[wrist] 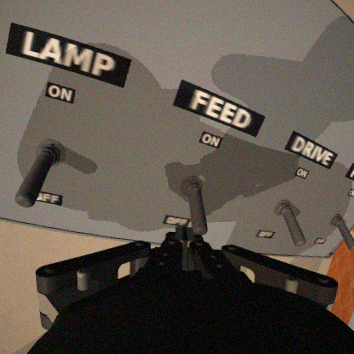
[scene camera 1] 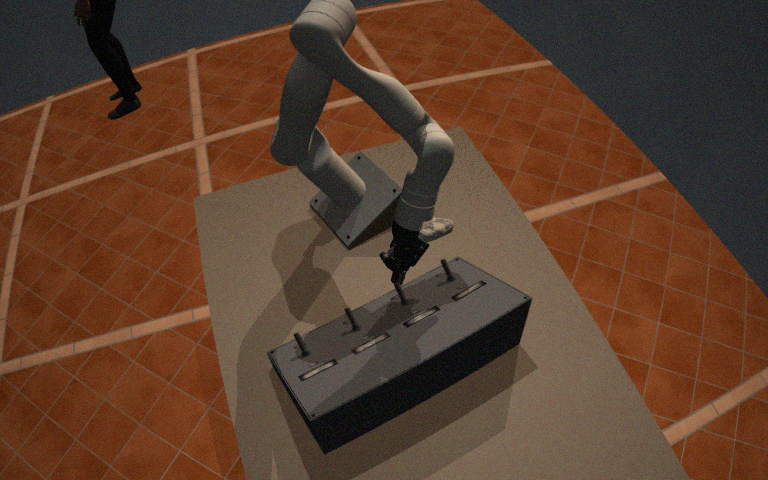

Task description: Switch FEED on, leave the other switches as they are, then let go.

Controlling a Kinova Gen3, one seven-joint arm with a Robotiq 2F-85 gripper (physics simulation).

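Frame: origin at the arm's base, x ahead, y left, z up, level; metres.
Seen in the pictures: gripper, fingertip midpoint: (wrist: 182,238) (scene camera 1: 396,283); arm's base at its link origin: (scene camera 1: 350,192).
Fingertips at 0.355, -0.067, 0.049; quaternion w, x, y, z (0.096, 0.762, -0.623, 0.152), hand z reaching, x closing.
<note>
Offsets run from my fingertips to a thing's top centre, as dx, dy, dz. "spot": to the spot under its first point. Level surfaces: height alone.
The FEED switch lever {+0.027, -0.006, +0.019} (scene camera 1: 401,294) (wrist: 197,210) leans toward its OFF mark, on the robot's side of the panel. My gripper (scene camera 1: 398,281) (wrist: 182,238) is shut and empty. Its fingertips are right by the free end of the FEED lever, on the OFF side; whether they touch it I cannot tell. The LAMP lever {+0.024, +0.114, +0.019} (scene camera 1: 448,270) (wrist: 38,175), the DRIVE lever {+0.029, -0.126, +0.019} (scene camera 1: 352,319) (wrist: 291,223) and the PUMP lever {+0.031, -0.246, +0.019} (scene camera 1: 300,344) (wrist: 343,231) also lean toward their OFF sides. The FEED label {+0.109, -0.004, +0.017} (wrist: 219,108) and its ON mark {spot: +0.086, -0.004, +0.001} (wrist: 210,139) show in the wrist view.
The levers stand in a row on the grey switch box (scene camera 1: 390,370) (wrist: 150,20), which rests on the tan table top {dz -0.112} (scene camera 1: 572,396). The arm's base plate (scene camera 1: 348,223) is behind the box. Part of a person (scene camera 1: 110,56) shows at the far left in the scene view.
</note>
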